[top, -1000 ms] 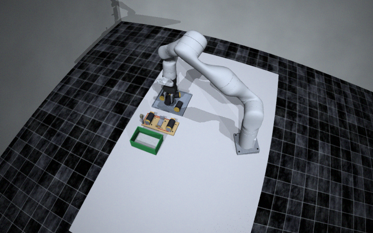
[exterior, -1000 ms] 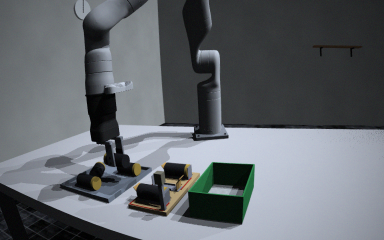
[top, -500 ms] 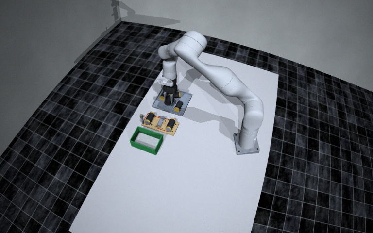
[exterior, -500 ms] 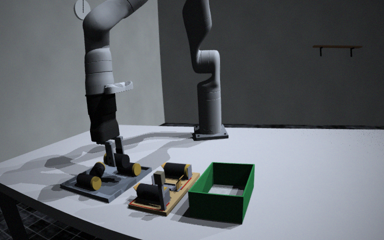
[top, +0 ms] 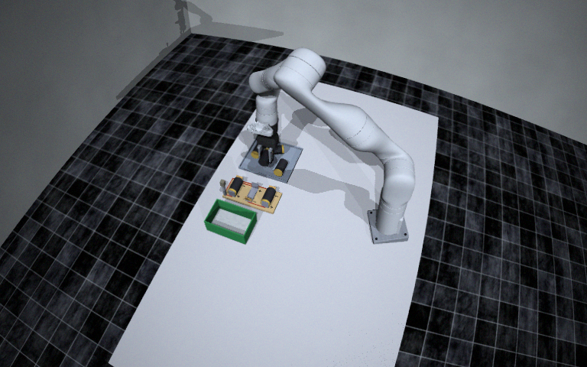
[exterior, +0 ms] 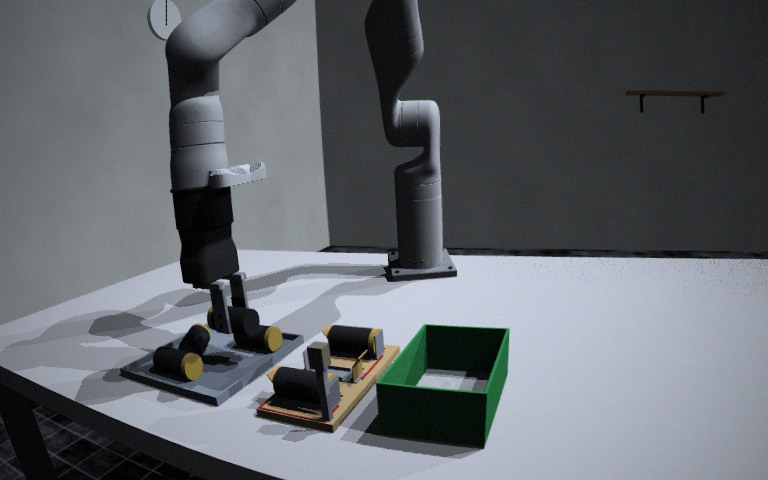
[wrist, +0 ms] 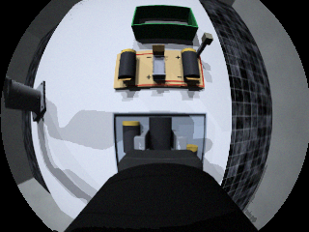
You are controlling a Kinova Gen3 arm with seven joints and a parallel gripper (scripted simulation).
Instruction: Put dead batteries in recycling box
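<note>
Right now the grey tray is 50 mm to the right of my hand and 70 mm below it. The rest, counted from my hand: green recycling box 10 mm ahead, 280 mm to the left, 60 mm below.
</note>
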